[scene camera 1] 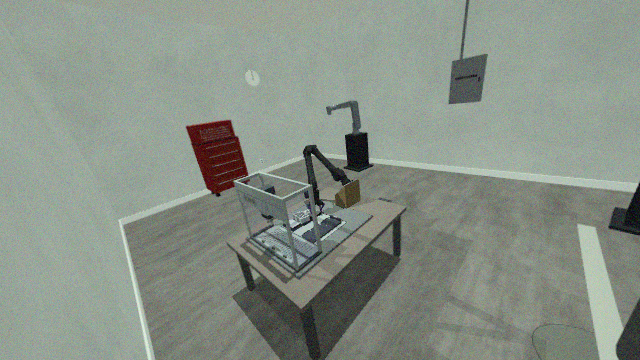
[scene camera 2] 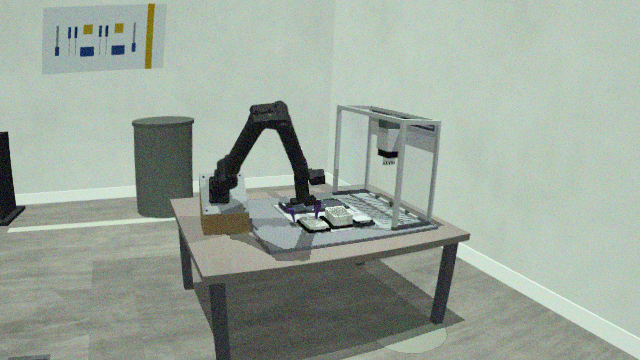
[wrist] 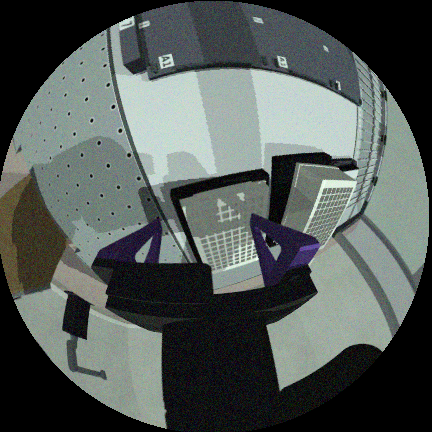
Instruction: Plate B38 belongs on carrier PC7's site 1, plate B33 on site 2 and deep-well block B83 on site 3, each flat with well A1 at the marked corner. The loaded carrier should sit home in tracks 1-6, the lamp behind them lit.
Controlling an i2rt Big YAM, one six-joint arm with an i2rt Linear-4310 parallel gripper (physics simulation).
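Places are measured from the arm's base along level axes (x ahead, y left, z up), in metres.
Pixels of known places: gripper, fingertip midpoint: (scene camera 1: 316, 212) (scene camera 2: 305, 220) (wrist: 205, 220); arm's base at its link origin: (scene camera 1: 348, 185) (scene camera 2: 219, 190).
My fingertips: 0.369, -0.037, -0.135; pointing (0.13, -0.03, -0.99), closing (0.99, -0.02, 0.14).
Ahead of a thing's pixels: the offset from my fingertips to its top centre, as dx, dy, dz. Level surfaces: height alone.
The open, empty gripper (scene camera 2: 305, 220) (wrist: 205, 218) has its purple fingertips low over the near plate {+0.028, -0.031, +0.007} (scene camera 2: 314, 223) (wrist: 232, 250), one beyond its left edge, the other at its right side. This low pale plate sits on a black holder. The taller pale deep-well block {+0.148, -0.006, +0.041} (scene camera 2: 339, 215) (wrist: 332, 207) stands beside it on another black holder. Another low pale plate {+0.243, +0.001, +0.007} (scene camera 2: 363, 219) lies beyond the block, mostly hidden in the wrist view. No plate labels are readable. The dark carrier {+0.104, +0.226, +0.011} (scene camera 1: 322, 228) (wrist: 225, 30) bears no plates; marks including A1 show along its edge. The lamp cannot be made out.
A frame (scene camera 1: 286, 225) (scene camera 2: 400, 175) with a hanging pipetting head {+0.452, +0.169, +0.383} (scene camera 2: 388, 140) stands over the track deck (scene camera 1: 280, 241) (scene camera 2: 382, 207) (wrist: 369, 130). The arm's wooden base (scene camera 1: 350, 194) (scene camera 2: 225, 223) (wrist: 30, 235) stands at the other end of the table {dz -0.032} (scene camera 1: 310, 287) (scene camera 2: 225, 265).
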